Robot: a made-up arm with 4 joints. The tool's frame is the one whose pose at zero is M. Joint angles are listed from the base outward.
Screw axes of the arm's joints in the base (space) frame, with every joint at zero. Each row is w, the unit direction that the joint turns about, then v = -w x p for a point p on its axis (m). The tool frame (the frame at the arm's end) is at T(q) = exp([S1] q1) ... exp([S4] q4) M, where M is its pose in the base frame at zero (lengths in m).
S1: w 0 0 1 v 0.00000 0.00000 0.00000
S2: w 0 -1 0 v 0.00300 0.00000 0.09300
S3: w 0 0 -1 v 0.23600 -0.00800 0.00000
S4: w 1 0 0 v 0.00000 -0.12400 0.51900
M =
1 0 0 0.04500
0 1 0 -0.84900
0 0 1 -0.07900
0 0 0 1
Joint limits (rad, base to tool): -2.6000..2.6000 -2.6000..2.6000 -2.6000..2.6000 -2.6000..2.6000
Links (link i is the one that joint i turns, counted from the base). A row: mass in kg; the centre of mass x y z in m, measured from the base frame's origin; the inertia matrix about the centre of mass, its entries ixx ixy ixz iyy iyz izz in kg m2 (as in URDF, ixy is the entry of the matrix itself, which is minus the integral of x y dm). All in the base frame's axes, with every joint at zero. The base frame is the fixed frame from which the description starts. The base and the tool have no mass.
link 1: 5.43; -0.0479 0.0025 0.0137; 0.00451 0 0.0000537 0.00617 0 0.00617
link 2: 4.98; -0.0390 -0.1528 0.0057; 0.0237 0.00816 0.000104 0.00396 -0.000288 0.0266
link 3: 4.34; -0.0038 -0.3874 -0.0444; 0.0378 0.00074 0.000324 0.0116 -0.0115 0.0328
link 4: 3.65; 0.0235 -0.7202 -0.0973; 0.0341 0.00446 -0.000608 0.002 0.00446 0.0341
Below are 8 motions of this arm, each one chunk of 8 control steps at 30 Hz.
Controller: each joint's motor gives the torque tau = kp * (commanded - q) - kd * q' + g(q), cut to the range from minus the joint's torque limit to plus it. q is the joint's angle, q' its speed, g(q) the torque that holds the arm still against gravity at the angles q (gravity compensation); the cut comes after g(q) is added. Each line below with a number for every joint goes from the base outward.
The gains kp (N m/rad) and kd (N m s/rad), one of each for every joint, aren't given. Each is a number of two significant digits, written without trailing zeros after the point. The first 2 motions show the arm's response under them.
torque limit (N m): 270 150 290 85
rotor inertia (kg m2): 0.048 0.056 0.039 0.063
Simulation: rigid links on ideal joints. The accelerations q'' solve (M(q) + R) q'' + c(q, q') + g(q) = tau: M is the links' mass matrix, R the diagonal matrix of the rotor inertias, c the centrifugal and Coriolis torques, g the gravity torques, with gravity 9.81 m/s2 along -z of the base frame. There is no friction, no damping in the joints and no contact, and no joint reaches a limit. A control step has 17 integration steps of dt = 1/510 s. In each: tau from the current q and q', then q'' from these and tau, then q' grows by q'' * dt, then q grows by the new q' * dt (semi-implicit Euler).
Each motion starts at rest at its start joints. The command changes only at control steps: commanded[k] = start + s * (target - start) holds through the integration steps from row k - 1 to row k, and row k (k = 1, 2, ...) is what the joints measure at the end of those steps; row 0 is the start. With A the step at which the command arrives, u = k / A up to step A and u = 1 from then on. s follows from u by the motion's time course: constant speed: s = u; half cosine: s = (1 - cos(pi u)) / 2; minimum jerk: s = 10 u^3 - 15 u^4 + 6 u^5; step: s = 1 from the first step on.
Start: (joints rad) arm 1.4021 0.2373 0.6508 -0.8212
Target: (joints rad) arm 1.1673 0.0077 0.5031 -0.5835
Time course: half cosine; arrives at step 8
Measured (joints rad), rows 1 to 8:
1: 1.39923 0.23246 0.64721 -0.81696
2: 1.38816 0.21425 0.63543 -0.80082
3: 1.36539 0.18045 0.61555 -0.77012
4: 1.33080 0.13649 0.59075 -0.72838
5: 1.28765 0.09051 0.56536 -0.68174
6: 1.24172 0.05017 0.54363 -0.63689
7: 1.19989 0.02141 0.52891 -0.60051
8: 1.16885 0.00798 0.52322 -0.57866
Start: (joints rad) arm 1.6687 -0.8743 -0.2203 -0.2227
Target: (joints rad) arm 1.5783 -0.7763 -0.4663 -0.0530
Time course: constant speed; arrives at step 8
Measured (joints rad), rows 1 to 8:
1: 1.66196 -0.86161 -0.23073 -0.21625
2: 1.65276 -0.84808 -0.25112 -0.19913
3: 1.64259 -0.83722 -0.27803 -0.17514
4: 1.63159 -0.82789 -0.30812 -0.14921
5: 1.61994 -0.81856 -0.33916 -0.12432
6: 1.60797 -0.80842 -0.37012 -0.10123
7: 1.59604 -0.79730 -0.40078 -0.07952
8: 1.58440 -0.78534 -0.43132 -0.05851
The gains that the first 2 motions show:
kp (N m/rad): 890 270 700 200
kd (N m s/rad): 36 7.4 38 6.3
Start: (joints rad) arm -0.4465 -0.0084 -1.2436 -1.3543
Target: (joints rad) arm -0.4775 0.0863 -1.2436 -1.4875
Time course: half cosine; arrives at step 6
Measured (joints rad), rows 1 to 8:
1: -0.44693 -0.00771 -1.24374 -1.35696
2: -0.44893 -0.00383 -1.24414 -1.36844
3: -0.45353 0.00701 -1.24461 -1.39266
4: -0.46067 0.02750 -1.24474 -1.42680
5: -0.46891 0.05650 -1.24435 -1.46238
6: -0.47606 0.08773 -1.24362 -1.48898
7: -0.48049 0.11234 -1.24294 -1.50101
8: -0.48201 0.12412 -1.24258 -1.50143

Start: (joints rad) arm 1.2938 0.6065 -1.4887 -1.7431
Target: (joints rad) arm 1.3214 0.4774 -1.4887 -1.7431
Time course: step
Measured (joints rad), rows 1 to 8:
1: 1.29963 0.58499 -1.48778 -1.74525
2: 1.30914 0.53536 -1.48795 -1.74544
3: 1.31847 0.48055 -1.48836 -1.74235
4: 1.32515 0.43931 -1.48883 -1.73878
5: 1.32822 0.42106 -1.48916 -1.73736
6: 1.32822 0.42551 -1.48922 -1.73835
7: 1.32635 0.44524 -1.48912 -1.74035
8: 1.32371 0.46983 -1.48897 -1.74208

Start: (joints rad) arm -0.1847 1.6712 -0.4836 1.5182
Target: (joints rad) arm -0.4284 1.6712 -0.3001 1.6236
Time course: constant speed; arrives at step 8
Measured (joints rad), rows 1 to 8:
1: -0.19284 1.66813 -0.47650 1.52735
2: -0.21347 1.66036 -0.46083 1.54426
3: -0.24215 1.65270 -0.43948 1.56083
4: -0.27441 1.64942 -0.41580 1.57352
5: -0.30790 1.65185 -0.39199 1.58333
6: -0.34170 1.65866 -0.36894 1.59246
7: -0.37542 1.66718 -0.34664 1.60239
8: -0.40871 1.67475 -0.32469 1.61356

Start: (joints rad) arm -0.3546 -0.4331 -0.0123 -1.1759
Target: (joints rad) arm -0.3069 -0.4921 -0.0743 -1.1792
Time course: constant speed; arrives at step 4
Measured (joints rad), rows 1 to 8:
1: -0.35310 -0.43985 -0.01615 -1.17596
2: -0.34731 -0.45532 -0.02491 -1.17583
3: -0.33694 -0.47339 -0.03778 -1.17561
4: -0.32319 -0.48982 -0.05327 -1.17586
5: -0.30947 -0.49743 -0.06620 -1.17688
6: -0.30003 -0.49528 -0.07438 -1.17888
7: -0.29595 -0.49051 -0.07816 -1.18113
8: -0.29635 -0.48813 -0.07890 -1.18239

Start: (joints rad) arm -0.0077 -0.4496 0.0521 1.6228
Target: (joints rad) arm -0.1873 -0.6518 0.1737 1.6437
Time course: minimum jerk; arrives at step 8
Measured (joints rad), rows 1 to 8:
1: -0.00818 -0.44957 0.05248 1.62279
2: -0.01163 -0.45033 0.05501 1.62286
3: -0.02201 -0.45660 0.06204 1.62355
4: -0.04269 -0.47601 0.07527 1.62530
5: -0.07440 -0.51422 0.09487 1.62761
6: -0.11438 -0.57007 0.11898 1.62965
7: -0.15658 -0.63395 0.14410 1.63161
8: -0.19357 -0.69075 0.16629 1.63486

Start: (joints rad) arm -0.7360 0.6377 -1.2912 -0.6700
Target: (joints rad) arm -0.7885 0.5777 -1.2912 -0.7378
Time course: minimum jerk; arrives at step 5
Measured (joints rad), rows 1 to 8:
1: -0.73711 0.63654 -1.29164 -0.67173
2: -0.74326 0.62983 -1.29348 -0.68166
3: -0.75632 0.61472 -1.29531 -0.70298
4: -0.77244 0.59509 -1.29471 -0.72716
5: -0.78493 0.57878 -1.29143 -0.74131
6: -0.79110 0.56970 -1.28831 -0.74270
7: -0.79218 0.56671 -1.28715 -0.73836
8: -0.79068 0.56724 -1.28784 -0.73480

